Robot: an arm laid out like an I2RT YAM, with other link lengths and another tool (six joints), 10 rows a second.
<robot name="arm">
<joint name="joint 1" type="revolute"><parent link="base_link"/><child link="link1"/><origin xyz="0 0 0.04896"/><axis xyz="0 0 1"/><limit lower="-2.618" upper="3.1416"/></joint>
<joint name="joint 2" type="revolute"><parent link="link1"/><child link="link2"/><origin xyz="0.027 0.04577 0.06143"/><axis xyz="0 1 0"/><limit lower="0" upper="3.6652"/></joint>
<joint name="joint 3" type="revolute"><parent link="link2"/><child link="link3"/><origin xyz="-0.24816 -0.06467 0"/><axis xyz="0 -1 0"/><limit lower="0" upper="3.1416"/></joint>
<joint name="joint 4" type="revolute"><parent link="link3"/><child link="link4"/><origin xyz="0.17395 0.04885 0.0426"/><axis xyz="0 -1 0"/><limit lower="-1.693" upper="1.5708"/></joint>
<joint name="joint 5" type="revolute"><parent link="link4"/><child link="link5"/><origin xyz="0.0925 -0.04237 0.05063"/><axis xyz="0 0 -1"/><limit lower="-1.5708" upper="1.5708"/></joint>
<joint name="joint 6" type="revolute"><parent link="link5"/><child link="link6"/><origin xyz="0.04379 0 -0.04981"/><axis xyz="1 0 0"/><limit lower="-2.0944" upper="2.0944"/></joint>
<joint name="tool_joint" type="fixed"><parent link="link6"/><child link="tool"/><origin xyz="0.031 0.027 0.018" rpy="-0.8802 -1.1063 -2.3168"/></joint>
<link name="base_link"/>
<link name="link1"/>
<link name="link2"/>
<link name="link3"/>
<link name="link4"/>
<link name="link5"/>
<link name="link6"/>
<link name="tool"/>
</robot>
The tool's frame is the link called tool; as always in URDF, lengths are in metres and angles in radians.
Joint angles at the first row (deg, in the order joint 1, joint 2, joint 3, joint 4, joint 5, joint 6):
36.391, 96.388, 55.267, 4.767, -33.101, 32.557
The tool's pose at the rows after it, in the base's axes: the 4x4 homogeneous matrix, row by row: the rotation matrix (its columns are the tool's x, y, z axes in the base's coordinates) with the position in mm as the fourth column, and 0 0 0 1 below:
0.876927 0.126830 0.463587 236.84; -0.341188 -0.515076 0.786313 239.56; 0.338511 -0.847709 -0.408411 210.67; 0 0 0 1
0.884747 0.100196 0.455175 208.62; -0.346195 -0.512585 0.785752 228.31; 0.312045 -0.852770 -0.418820 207.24; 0 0 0 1
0.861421 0.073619 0.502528 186.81; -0.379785 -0.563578 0.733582 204.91; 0.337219 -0.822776 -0.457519 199.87; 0 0 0 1
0.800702 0.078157 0.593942 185.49; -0.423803 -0.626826 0.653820 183.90; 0.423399 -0.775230 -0.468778 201.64; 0 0 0 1
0.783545 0.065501 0.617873 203.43; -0.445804 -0.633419 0.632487 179.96; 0.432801 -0.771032 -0.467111 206.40; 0 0 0 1
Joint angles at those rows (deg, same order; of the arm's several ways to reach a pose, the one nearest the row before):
38.626, 92.873, 50.822, 5.719, -33.848, 34.356
40.730, 86.450, 43.079, 7.452, -32.654, 37.180
40.963, 78.370, 36.353, 4.354, -28.213, 37.268
38.658, 72.911, 35.334, -1.001, -22.681, 34.105
35.256, 75.494, 38.754, -2.257, -23.604, 32.516

